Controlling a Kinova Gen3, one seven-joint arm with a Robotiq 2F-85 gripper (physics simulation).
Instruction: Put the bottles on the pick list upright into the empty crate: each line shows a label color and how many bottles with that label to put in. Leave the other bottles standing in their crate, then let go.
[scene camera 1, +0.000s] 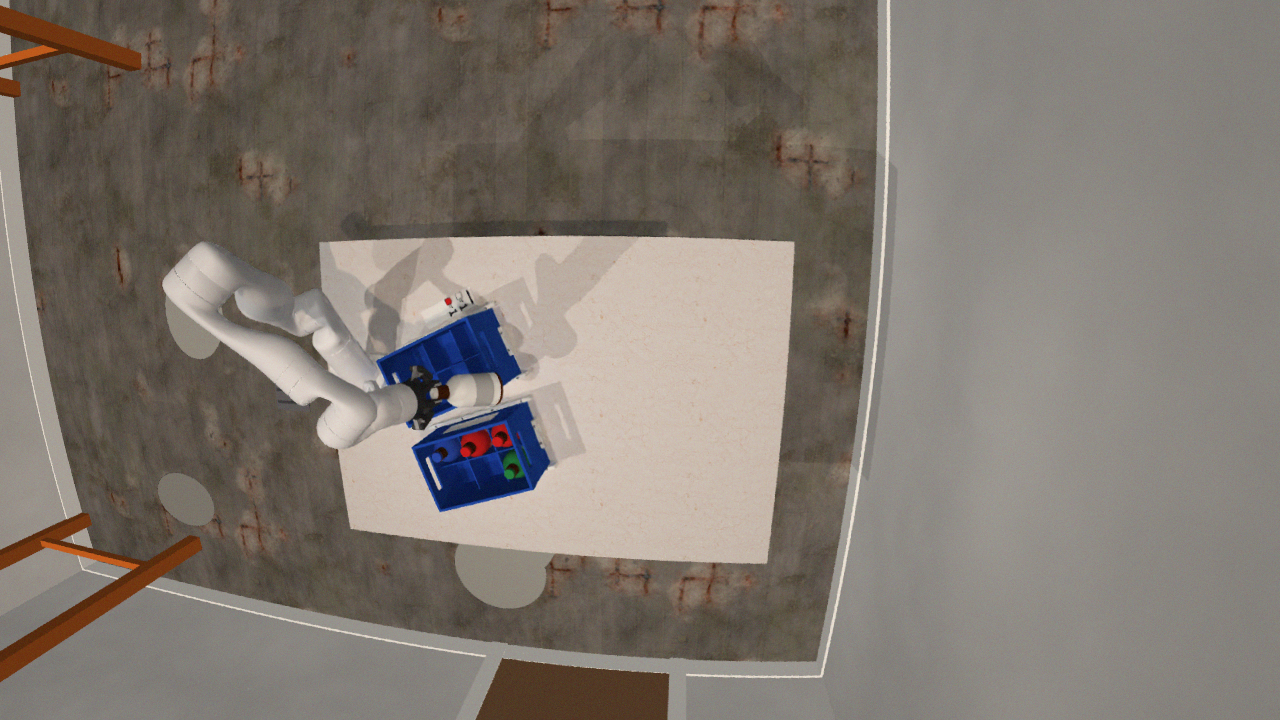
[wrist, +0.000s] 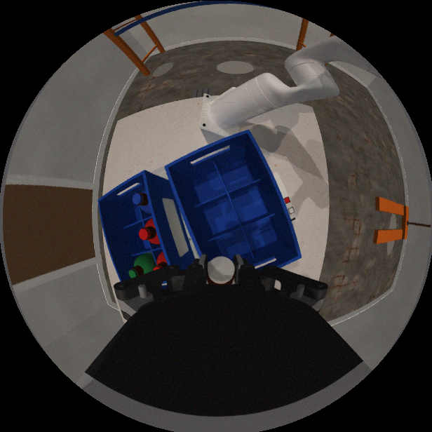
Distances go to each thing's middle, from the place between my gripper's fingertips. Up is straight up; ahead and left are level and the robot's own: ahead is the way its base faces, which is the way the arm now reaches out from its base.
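There is the white-label bottle (scene camera 1: 478, 389), and it sits 40 mm below my hand, 60 mm ahead of it and 10 mm to the right of it.
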